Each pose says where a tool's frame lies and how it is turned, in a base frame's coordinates. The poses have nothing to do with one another.
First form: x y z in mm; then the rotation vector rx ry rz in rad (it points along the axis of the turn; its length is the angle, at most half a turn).
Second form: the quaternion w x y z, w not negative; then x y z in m. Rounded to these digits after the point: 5 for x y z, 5 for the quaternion.
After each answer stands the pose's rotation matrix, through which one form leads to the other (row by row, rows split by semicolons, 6 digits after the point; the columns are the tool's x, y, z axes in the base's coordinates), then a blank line. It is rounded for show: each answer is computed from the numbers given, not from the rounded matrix.
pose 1, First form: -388.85, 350.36, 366.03, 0.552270, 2.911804, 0.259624
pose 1, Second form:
0.08317, 0.18499, 0.97535, 0.08696, -0.38885, 0.35036, 0.36603
-0.917724 0.346393 0.194410; 0.375323 0.916432 0.138870; -0.130060 0.200411 -0.971041

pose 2, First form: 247.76, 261.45, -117.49, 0.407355, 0.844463, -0.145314
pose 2, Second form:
0.88957, 0.19612, 0.40657, -0.06996, 0.24776, 0.26145, -0.11749
0.659609 0.283950 0.695908; 0.035004 0.913282 -0.405822; -0.750793 0.292043 0.592469

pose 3, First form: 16.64, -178.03, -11.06, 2.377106, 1.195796, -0.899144
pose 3, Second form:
0.16566, 0.83463, 0.41986, -0.31570, 0.01664, -0.17803, -0.01106
0.448104 0.805451 -0.387880; 0.596257 -0.592552 -0.541628; -0.666094 0.011429 -0.745781

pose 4, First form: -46.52, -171.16, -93.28, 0.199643, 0.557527, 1.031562
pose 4, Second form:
0.82830, 0.09404, 0.26262, 0.48591, -0.04652, -0.17116, -0.09328
0.389849 -0.755563 0.526444; 0.854350 0.510098 0.099430; -0.343664 0.411004 0.844376

